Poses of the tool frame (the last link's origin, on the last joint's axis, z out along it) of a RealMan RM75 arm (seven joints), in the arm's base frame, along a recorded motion.
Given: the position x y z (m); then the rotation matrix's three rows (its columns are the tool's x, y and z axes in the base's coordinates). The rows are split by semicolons.
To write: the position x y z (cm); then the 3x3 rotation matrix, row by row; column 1 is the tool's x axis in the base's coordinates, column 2 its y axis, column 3 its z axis. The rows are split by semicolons. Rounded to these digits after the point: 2 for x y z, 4 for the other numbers.
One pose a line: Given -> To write
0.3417 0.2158 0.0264; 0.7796 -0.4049 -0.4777; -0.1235 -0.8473 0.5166; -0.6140 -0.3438 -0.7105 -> 34.17 21.58 2.64; 0.7796 -0.4049 -0.4777; -0.1235 -0.8473 0.5166; -0.6140 -0.3438 -0.7105
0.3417 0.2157 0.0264; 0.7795 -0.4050 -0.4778; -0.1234 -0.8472 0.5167; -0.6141 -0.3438 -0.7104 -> 34.17 21.57 2.64; 0.7795 -0.4050 -0.4778; -0.1234 -0.8472 0.5167; -0.6141 -0.3438 -0.7104
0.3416 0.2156 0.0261; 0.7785 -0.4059 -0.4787; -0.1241 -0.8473 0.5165; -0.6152 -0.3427 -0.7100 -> 34.16 21.56 2.61; 0.7785 -0.4059 -0.4787; -0.1241 -0.8473 0.5165; -0.6152 -0.3427 -0.7100
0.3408 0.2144 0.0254; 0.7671 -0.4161 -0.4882; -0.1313 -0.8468 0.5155; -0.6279 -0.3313 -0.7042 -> 34.08 21.44 2.54; 0.7671 -0.4161 -0.4882; -0.1313 -0.8468 0.5155; -0.6279 -0.3313 -0.7042
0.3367 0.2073 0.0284; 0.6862 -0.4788 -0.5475; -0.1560 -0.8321 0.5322; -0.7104 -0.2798 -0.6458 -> 33.67 20.73 2.84; 0.6862 -0.4788 -0.5475; -0.1560 -0.8321 0.5322; -0.7104 -0.2798 -0.6458
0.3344 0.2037 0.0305; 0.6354 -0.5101 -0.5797; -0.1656 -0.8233 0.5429; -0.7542 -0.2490 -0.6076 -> 33.44 20.37 3.05; 0.6354 -0.5101 -0.5797; -0.1656 -0.8233 0.5429; -0.7542 -0.2490 -0.6076
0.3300 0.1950 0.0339; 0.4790 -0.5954 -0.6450; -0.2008 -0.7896 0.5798; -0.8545 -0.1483 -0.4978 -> 33.00 19.50 3.39; 0.4790 -0.5954 -0.6450; -0.2008 -0.7896 0.5798; -0.8545 -0.1483 -0.4978
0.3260 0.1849 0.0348; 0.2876 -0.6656 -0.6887; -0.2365 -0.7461 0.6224; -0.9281 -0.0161 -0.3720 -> 32.60 18.49 3.48; 0.2876 -0.6656 -0.6887; -0.2365 -0.7461 0.6224; -0.9281 -0.0161 -0.3720
